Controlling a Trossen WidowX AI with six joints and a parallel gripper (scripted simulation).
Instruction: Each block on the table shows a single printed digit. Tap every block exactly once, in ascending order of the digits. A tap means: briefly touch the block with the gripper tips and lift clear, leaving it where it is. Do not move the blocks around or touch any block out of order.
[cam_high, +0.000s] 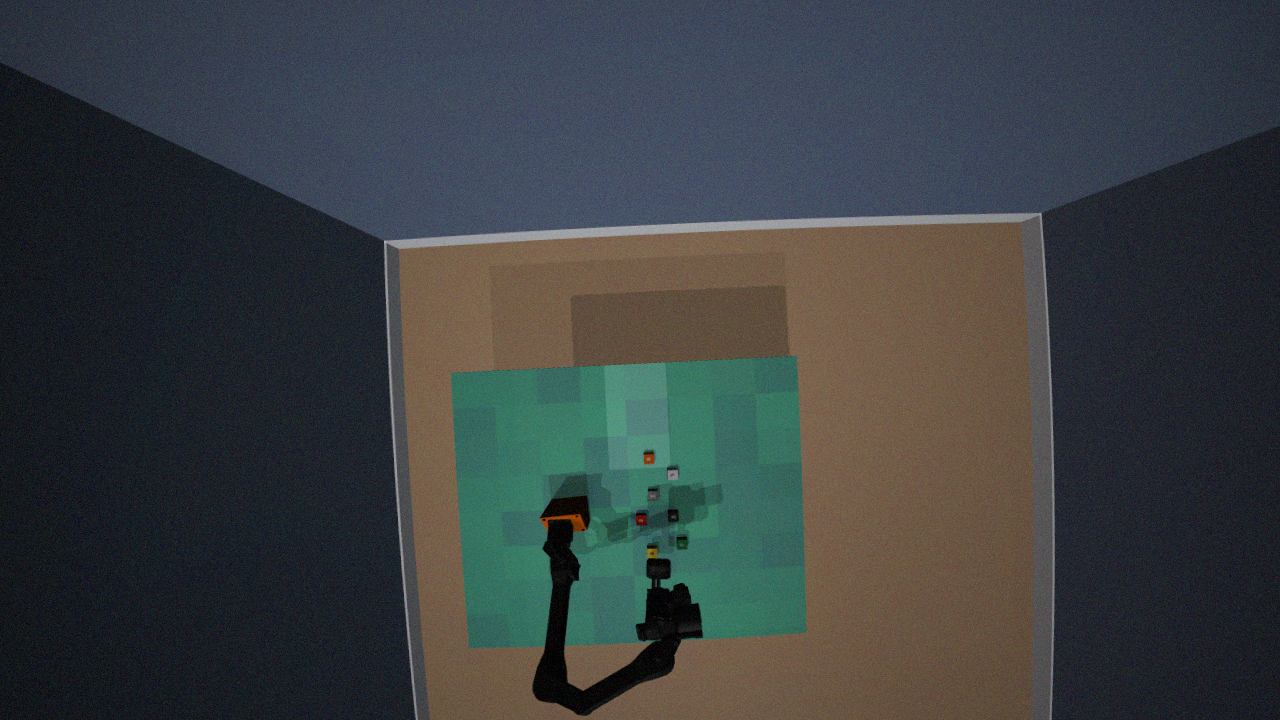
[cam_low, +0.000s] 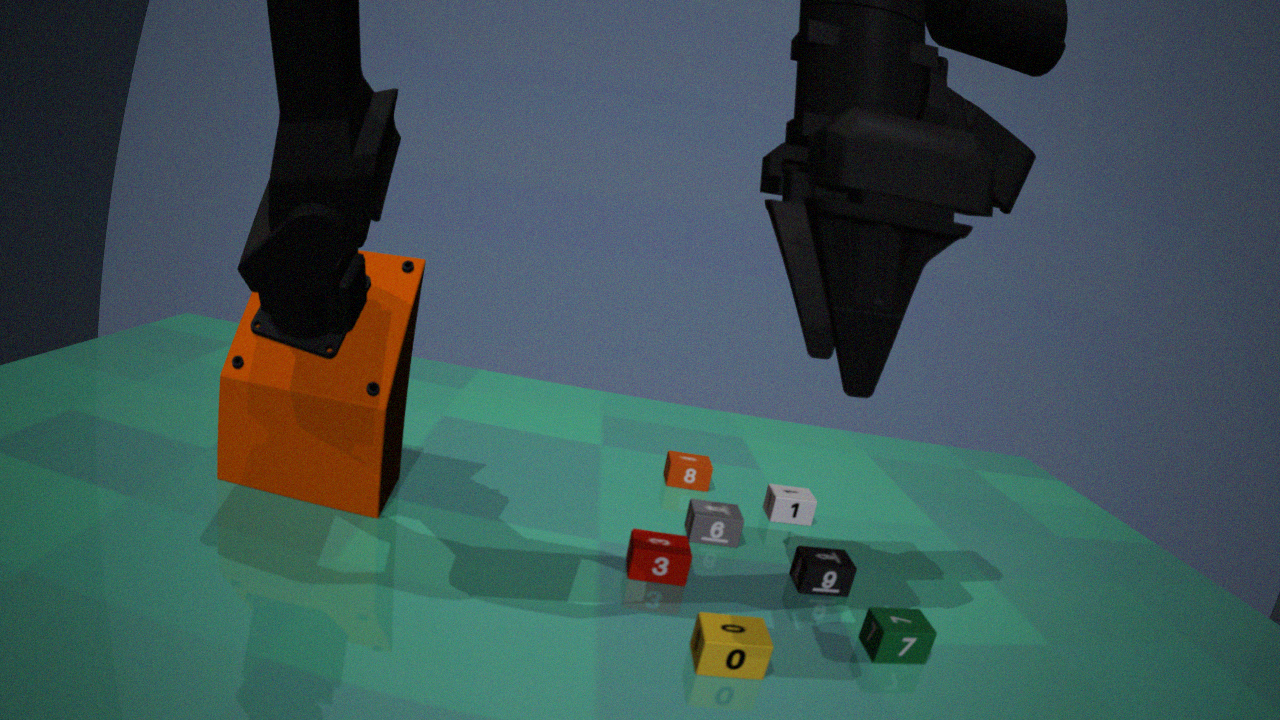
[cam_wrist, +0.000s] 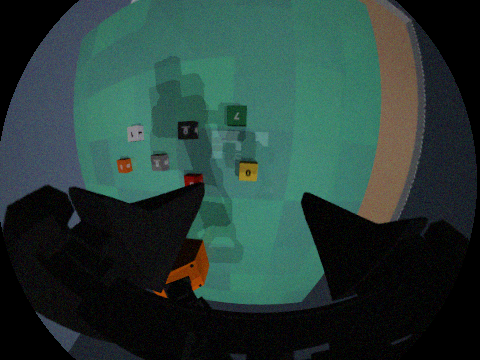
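The yellow block is 130 mm below my gripper tip and 20 mm behind it. The rest, counted from my gripper tip: red block 130 mm below, 110 mm to the left, 50 mm behind; black block 130 mm below, 120 mm to the left, 50 mm ahead; green block 130 mm below, 80 mm ahead, 30 mm to the left.
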